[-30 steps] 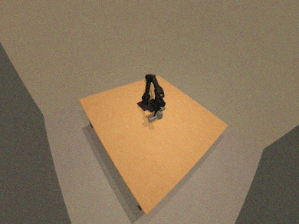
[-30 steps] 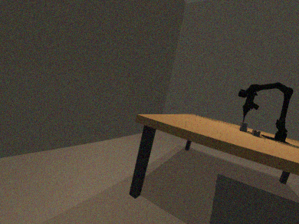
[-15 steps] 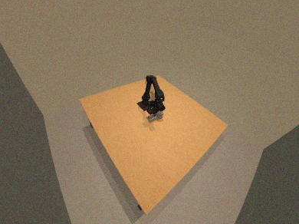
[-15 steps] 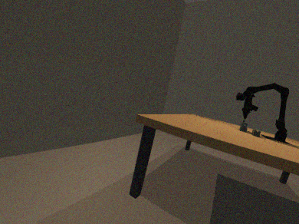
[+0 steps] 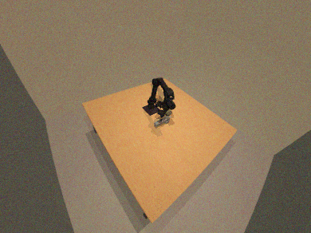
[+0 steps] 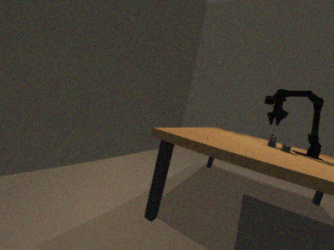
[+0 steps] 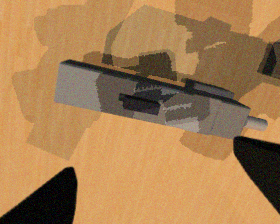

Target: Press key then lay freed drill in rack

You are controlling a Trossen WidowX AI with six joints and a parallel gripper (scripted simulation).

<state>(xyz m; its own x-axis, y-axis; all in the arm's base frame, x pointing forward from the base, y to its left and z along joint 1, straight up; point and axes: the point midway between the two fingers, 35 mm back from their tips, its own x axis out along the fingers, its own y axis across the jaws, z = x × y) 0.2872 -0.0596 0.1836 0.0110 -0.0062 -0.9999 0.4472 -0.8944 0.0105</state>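
Right now my gripper tip is 11 cm above the drill, 8 cm to the right of it and 1 cm past it. The rest, counted from my gripper tip: pale grey block (11 cm below, 2 cm to the left, 1 cm behind); then dark frame (18 cm to the left, 14 cm below, 10 cm behind).
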